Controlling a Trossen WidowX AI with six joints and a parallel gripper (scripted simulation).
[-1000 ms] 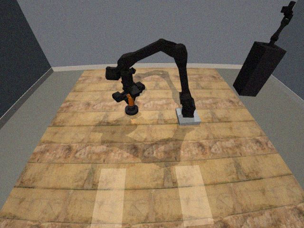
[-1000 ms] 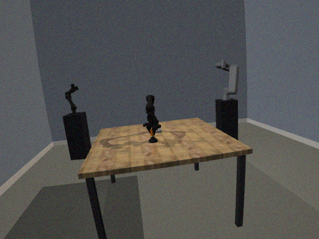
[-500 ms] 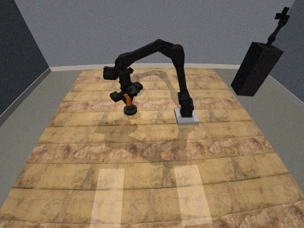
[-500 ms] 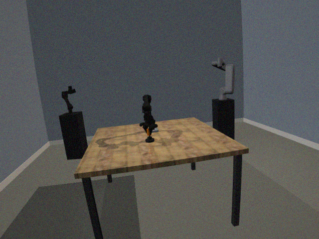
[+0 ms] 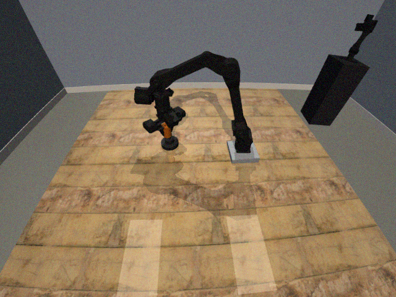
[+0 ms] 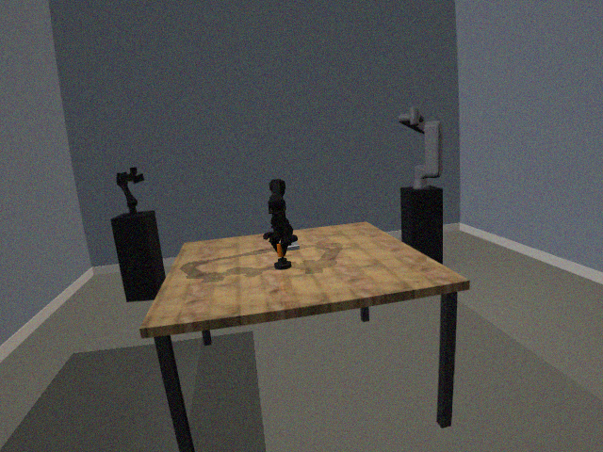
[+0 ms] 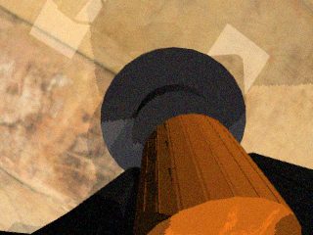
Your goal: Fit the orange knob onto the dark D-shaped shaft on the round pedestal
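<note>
The pedestal is 40 mm below my gripper tip and 10 mm behind it. Also, from my gripper tip: orange knob (20 mm above).
</note>
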